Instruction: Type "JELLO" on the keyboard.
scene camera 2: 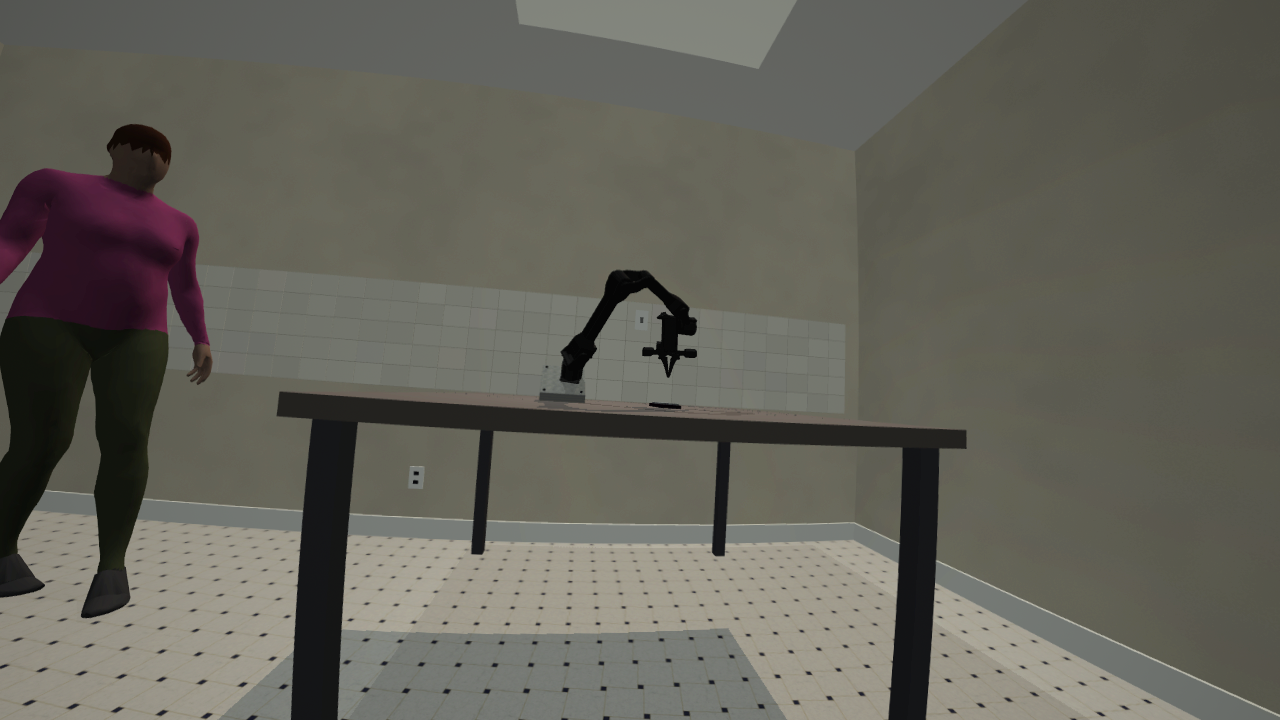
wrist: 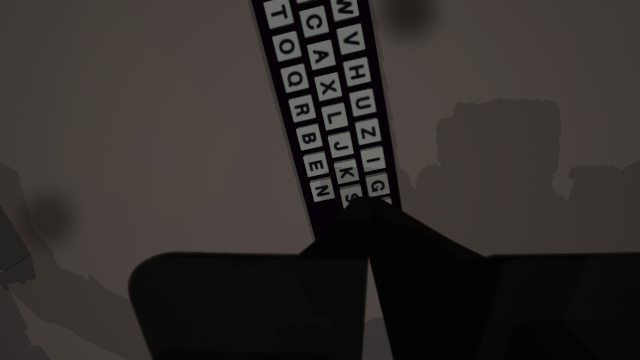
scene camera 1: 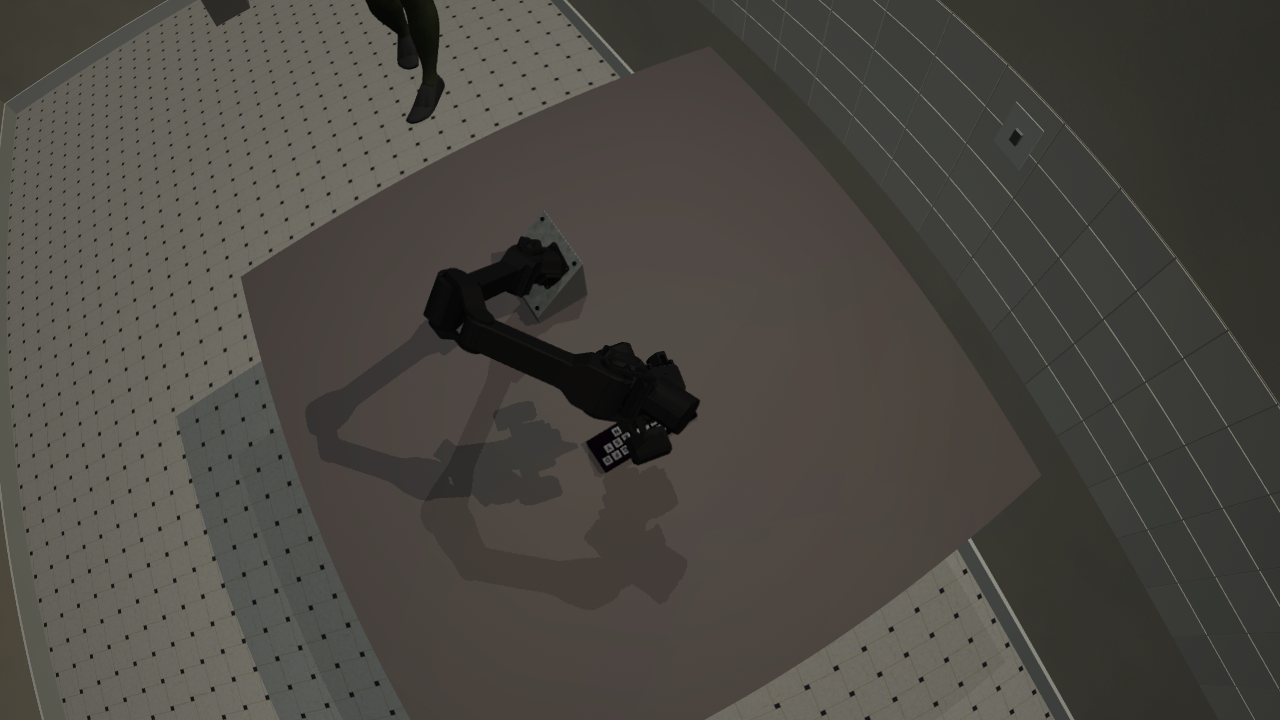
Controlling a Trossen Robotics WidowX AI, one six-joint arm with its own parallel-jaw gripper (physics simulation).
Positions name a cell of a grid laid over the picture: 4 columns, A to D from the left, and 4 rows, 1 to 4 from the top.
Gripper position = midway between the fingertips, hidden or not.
Observation:
In view: my gripper (scene camera 1: B3).
My gripper also shows in scene camera 2 (scene camera 2: C3) and in the wrist view (wrist: C3).

